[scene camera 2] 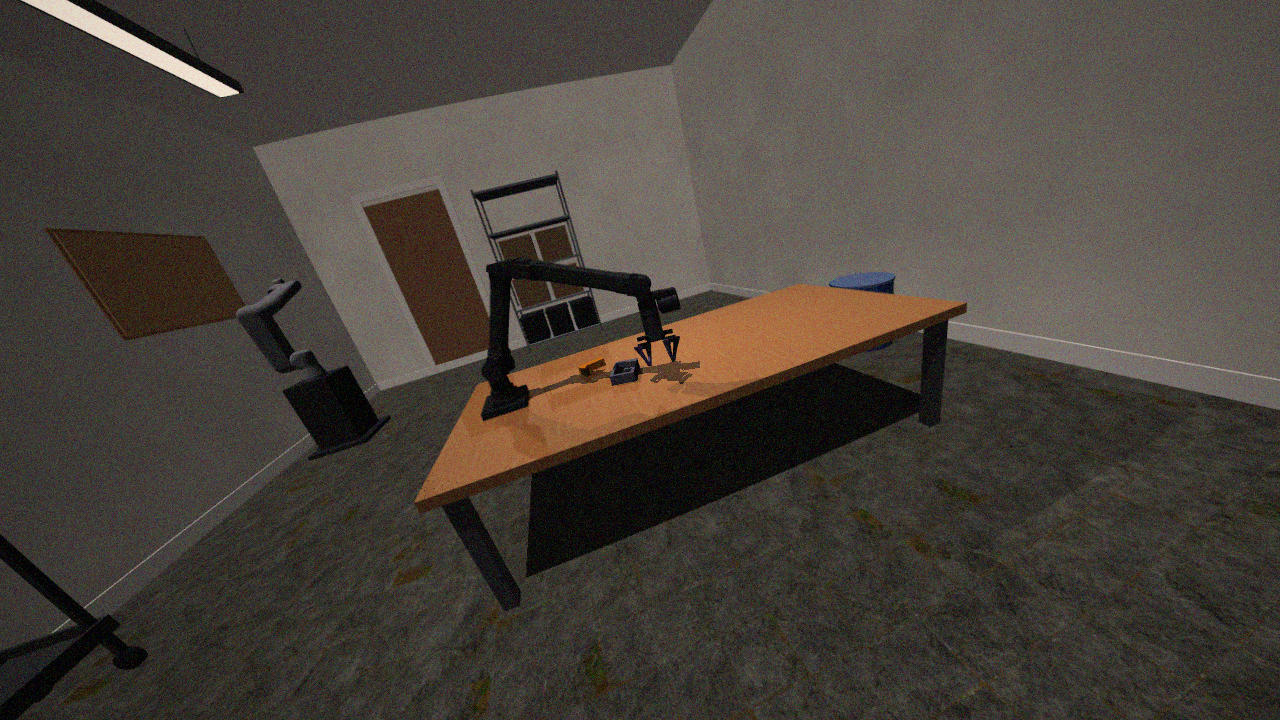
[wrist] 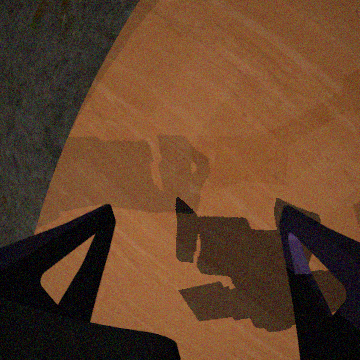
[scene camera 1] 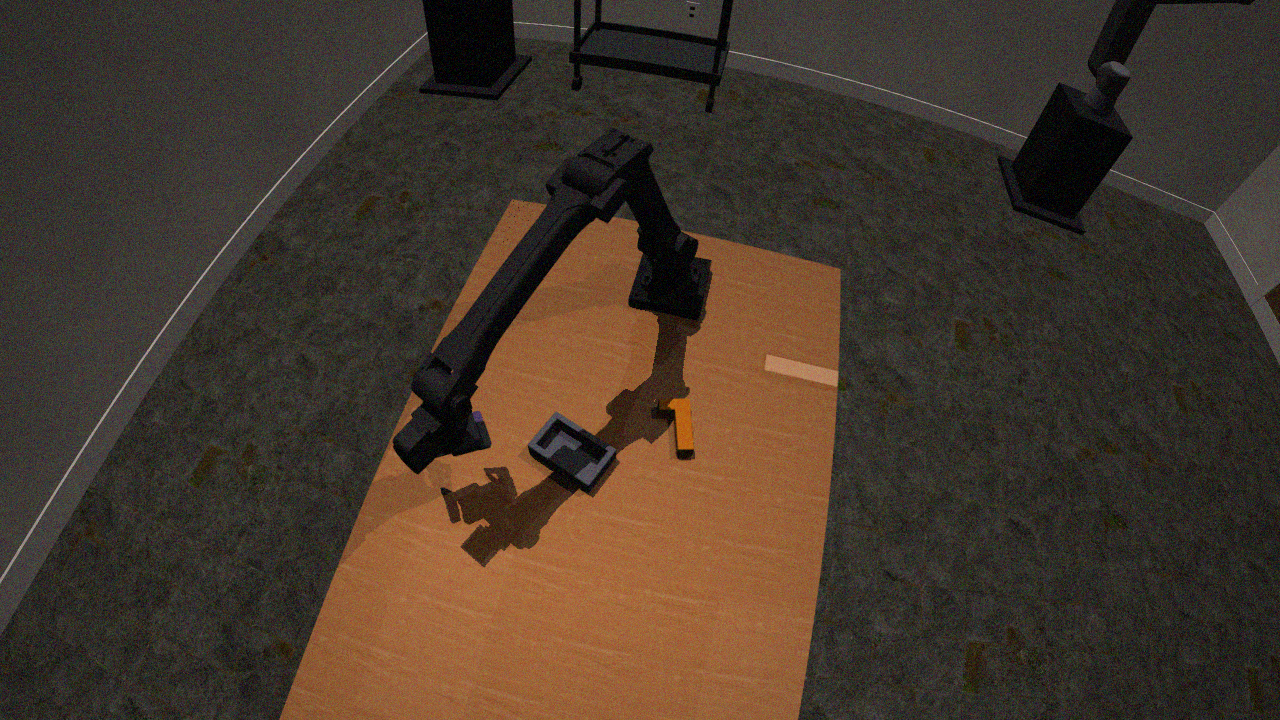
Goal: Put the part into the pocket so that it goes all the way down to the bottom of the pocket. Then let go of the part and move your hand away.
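Seen in the pictures: gripper, fingertip midpoint: (scene camera 2: 661, 363) (wrist: 194, 214) (scene camera 1: 445, 450); arm's base, link origin: (scene camera 2: 506, 398) (scene camera 1: 671, 279).
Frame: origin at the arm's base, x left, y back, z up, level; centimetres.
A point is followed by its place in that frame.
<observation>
The part, an orange L-shaped piece (scene camera 1: 683, 429) {x 10.3, y -36.1, z 0.1 cm} (scene camera 2: 591, 367) {x 8.4, y -34.4, z -1.5 cm}, lies on the table, its short leg pointing towards the arm's side. The dark grey block with the pocket (scene camera 1: 559, 466) {x -9.8, y -50.2, z 0.7 cm} (scene camera 2: 624, 377) {x -15.6, y -44.2, z -0.6 cm} lies apart from it, left of it in scene camera 1; no orange shows in its recess. My gripper (scene camera 2: 661, 361) {x -29.6, y -55.4, z 5.5 cm} (wrist: 194, 214) {x -29.6, y -55.4, z 5.5 cm} is open and empty, fingers pointing down above the table, beyond the block from the arm's base in scene camera 2. In scene camera 1 its fingers are mostly hidden behind the wrist. Neither part nor block shows in the wrist view.
The wooden table (scene camera 1: 572, 626) {x 0.5, y -77.7, z -2.9 cm} (scene camera 2: 760, 331) {x -8.5, y -103.3, z -2.8 cm} has its left edge close to the gripper in scene camera 1. The arm's base (scene camera 1: 671, 291) {x 0.9, y -4.3, z 1.1 cm} (scene camera 2: 504, 402) {x -6.0, y -0.5, z 0.7 cm} stands at one end. A pale strip (scene camera 1: 801, 369) shows near the right edge. Another arm's pedestal (scene camera 1: 1069, 147) (scene camera 2: 331, 407) stands away on the floor.
</observation>
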